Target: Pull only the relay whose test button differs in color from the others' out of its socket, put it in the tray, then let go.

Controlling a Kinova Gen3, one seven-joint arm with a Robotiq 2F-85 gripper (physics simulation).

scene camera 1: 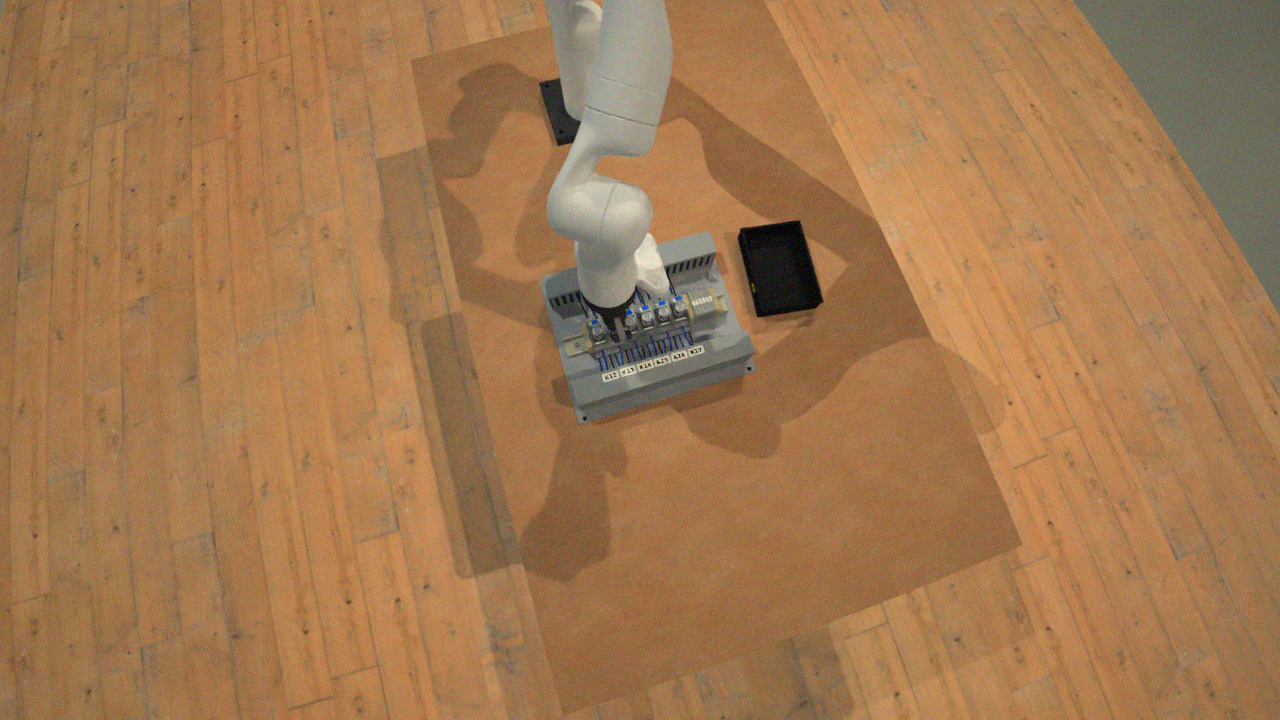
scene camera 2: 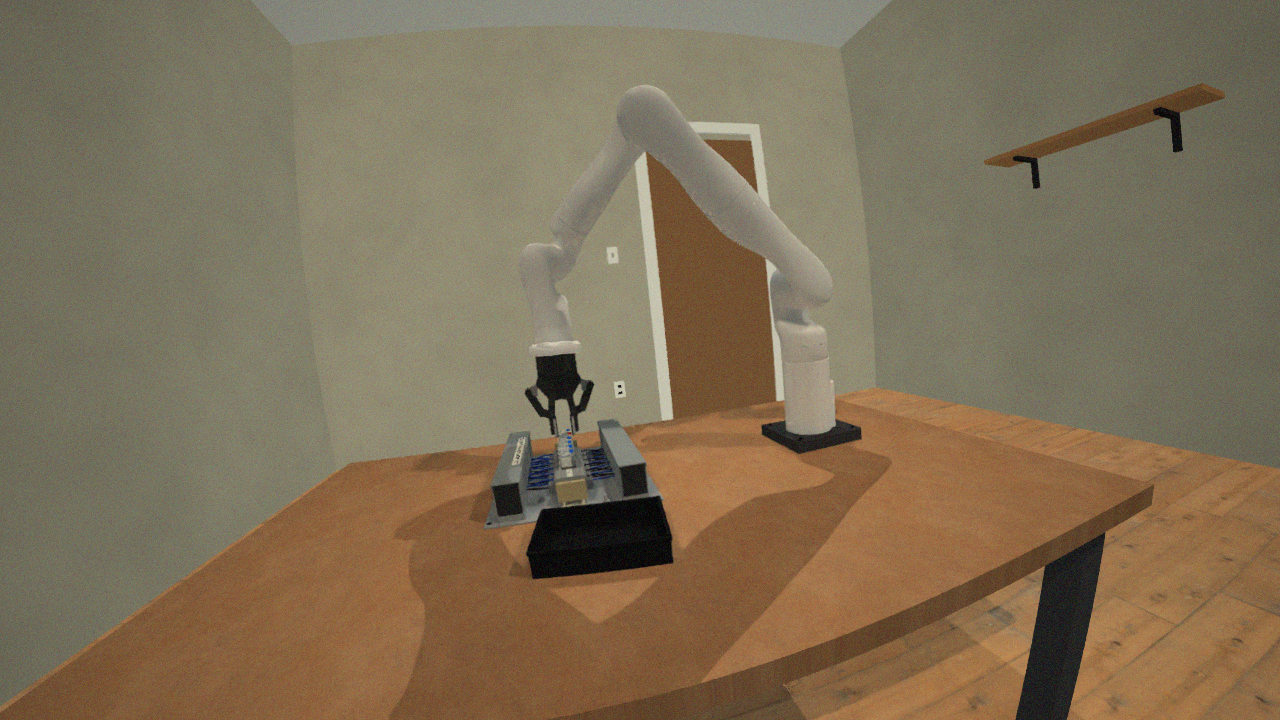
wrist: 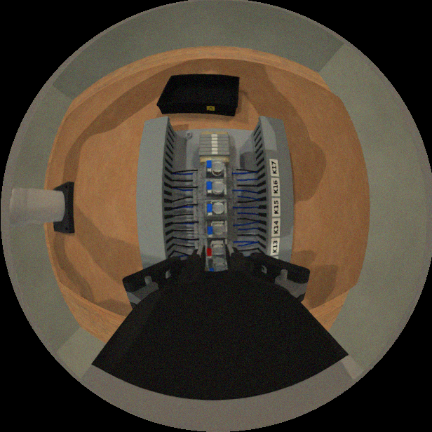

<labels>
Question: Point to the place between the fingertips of my gripper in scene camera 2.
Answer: At 565, 435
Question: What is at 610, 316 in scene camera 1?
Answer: My gripper.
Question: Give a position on a grey panel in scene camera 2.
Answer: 537, 499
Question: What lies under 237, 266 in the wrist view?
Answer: My gripper.
</labels>
